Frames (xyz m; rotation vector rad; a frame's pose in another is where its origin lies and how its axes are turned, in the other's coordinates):
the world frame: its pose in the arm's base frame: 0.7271 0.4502 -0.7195 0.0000 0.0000 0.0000
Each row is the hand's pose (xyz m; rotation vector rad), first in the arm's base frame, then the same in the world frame.
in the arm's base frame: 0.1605 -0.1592 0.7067 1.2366 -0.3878 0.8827
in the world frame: -0.5666 -0.6094 1.4262 1.2366 -0.3878 0.8827
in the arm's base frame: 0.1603 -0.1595 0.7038 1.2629 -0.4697 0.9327
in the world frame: -0.5668 -0.6097 1.4233 1.2629 -0.4697 0.9327
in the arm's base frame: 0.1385 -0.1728 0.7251 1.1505 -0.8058 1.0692
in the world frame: -0.5886 -0.6230 1.4446 1.1505 -0.8058 1.0692
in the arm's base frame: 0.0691 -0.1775 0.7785 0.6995 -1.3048 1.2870
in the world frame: -0.6580 -0.6277 1.4980 0.6995 -1.3048 1.2870
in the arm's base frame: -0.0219 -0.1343 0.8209 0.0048 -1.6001 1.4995
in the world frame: -0.7490 -0.5845 1.5404 0.0048 -1.6001 1.4995
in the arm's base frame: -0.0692 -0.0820 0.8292 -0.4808 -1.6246 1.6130
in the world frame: -0.7963 -0.5322 1.5487 -0.4808 -1.6246 1.6130
